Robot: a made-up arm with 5 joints. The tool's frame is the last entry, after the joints.
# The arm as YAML. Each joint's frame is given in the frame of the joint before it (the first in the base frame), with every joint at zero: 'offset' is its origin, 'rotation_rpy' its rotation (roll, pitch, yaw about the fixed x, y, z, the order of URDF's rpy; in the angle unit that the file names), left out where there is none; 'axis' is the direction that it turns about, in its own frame. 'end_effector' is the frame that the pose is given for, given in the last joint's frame.
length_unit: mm
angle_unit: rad
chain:
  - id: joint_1
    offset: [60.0, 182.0, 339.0]
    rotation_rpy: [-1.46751, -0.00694, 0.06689]
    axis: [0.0, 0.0, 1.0]
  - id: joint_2
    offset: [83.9, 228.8, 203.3]
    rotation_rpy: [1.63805, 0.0, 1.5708]
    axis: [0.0, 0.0, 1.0]
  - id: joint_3
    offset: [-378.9, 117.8, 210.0]
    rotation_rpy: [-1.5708, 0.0, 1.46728]
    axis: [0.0, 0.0, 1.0]
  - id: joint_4
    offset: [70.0, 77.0, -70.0]
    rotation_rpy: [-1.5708, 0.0, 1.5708]
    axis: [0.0, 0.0, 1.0]
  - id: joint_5
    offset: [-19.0, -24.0, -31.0]
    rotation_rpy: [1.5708, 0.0, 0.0]
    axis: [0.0, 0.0, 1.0]
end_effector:
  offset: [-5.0, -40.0, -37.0]
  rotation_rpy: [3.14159, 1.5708, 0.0]
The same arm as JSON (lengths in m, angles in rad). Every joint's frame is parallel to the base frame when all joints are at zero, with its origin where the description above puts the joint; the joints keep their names.
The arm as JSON. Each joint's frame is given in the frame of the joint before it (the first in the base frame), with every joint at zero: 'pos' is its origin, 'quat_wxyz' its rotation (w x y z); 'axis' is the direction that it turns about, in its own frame. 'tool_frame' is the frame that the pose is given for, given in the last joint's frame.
{"length_unit": "m", "angle_unit": "rad", "joints": [{"joint": "joint_1", "pos": [0.06, 0.182, 0.339], "quat_wxyz": [1.0, 0.0, 0.0, 0.0], "axis": [-0.0672, 0.992398, 0.1031]}, {"joint": "joint_2", "pos": [0.07, 0.231, -0.206], "quat_wxyz": [1.0, 0.0, 0.0, 0.0], "axis": "+x"}, {"joint": "joint_3", "pos": [0.21, 0.078, 0.389], "quat_wxyz": [1.0, 0.0, 0.0, 0.0], "axis": "+z"}, {"joint": "joint_4", "pos": [-0.077, 0.07, -0.07], "quat_wxyz": [1.0, 0.0, 0.0, 0.0], "axis": "-y"}, {"joint": "joint_5", "pos": [0.019, 0.031, 0.024], "quat_wxyz": [1.0, 0.0, 0.0, 0.0], "axis": "+z"}], "tool_frame": {"pos": [0.005, 0.04, -0.037], "quat_wxyz": [0.707107, 0.0, 0.707107, 0.000001]}}
